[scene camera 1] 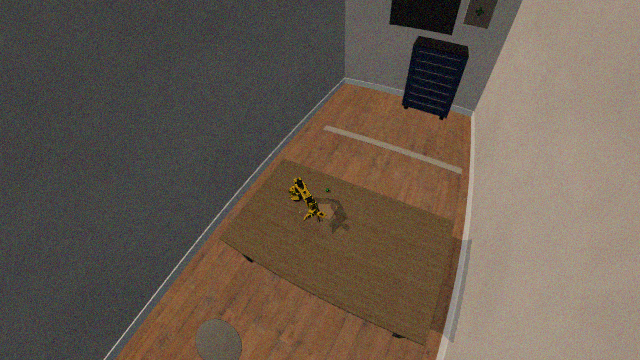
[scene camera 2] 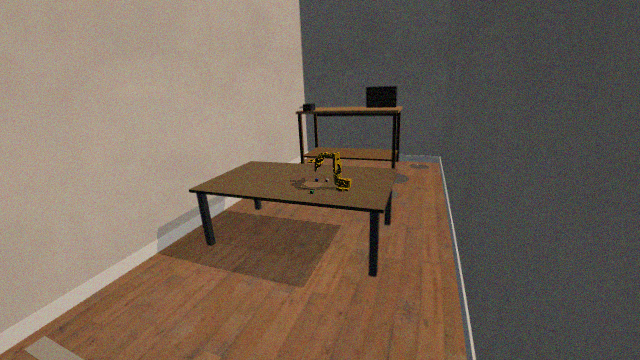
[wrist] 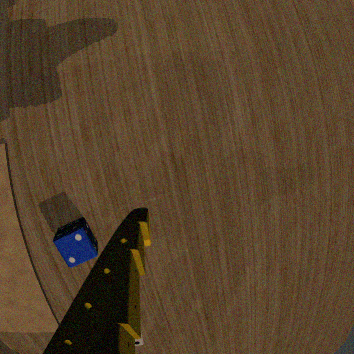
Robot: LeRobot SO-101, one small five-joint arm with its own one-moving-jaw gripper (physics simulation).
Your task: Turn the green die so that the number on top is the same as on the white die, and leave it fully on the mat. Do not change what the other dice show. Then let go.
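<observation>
The green die sits on the table beside the tan mat, off its edge; its top number is too small to read. The white die is mostly hidden behind the jaw in the wrist view, and its top number cannot be read. The blue die stands off the mat's edge and shows two pips on its upper face. My gripper is fully open and empty, raised above the table and away from the green die. One notched jaw shows in the wrist view.
The wooden table carries the arm, whose shadow falls across the mat and table. A blue drawer cabinet stands by the wall. A workbench with a black monitor stands behind the table.
</observation>
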